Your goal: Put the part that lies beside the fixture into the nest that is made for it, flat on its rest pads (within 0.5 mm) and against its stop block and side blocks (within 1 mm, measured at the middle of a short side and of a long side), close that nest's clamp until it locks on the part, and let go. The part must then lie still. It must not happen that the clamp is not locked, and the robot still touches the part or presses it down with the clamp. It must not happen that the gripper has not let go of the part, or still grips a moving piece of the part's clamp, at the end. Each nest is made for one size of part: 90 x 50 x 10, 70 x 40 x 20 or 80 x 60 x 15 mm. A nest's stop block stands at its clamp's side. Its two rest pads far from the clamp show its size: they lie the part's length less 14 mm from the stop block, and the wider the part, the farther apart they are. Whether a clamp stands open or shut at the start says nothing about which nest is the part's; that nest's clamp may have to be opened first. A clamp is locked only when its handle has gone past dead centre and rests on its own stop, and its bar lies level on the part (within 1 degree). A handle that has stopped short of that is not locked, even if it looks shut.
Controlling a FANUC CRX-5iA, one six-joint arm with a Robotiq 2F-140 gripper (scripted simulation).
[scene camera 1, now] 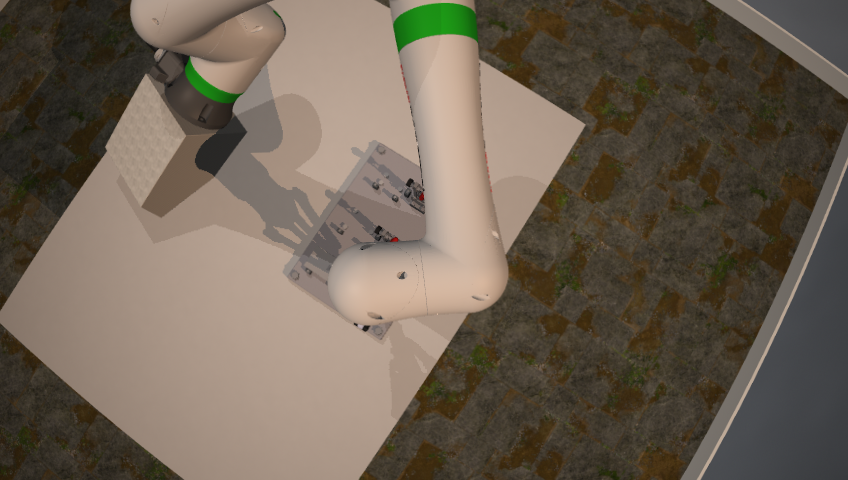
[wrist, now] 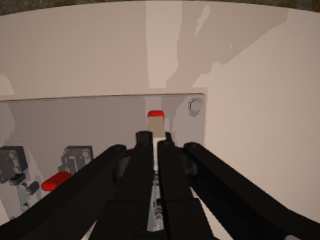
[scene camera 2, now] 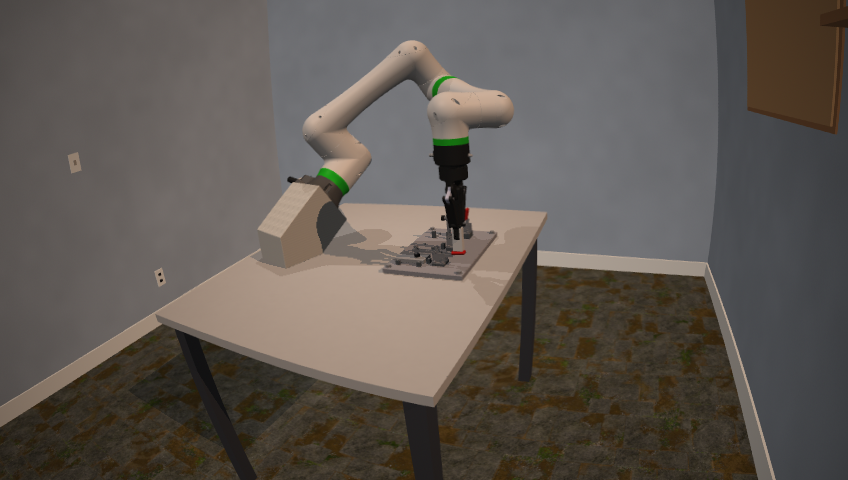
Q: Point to a grey fixture plate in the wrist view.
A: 44, 127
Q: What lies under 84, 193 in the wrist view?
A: My gripper.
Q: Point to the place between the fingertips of my gripper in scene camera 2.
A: At 458, 250
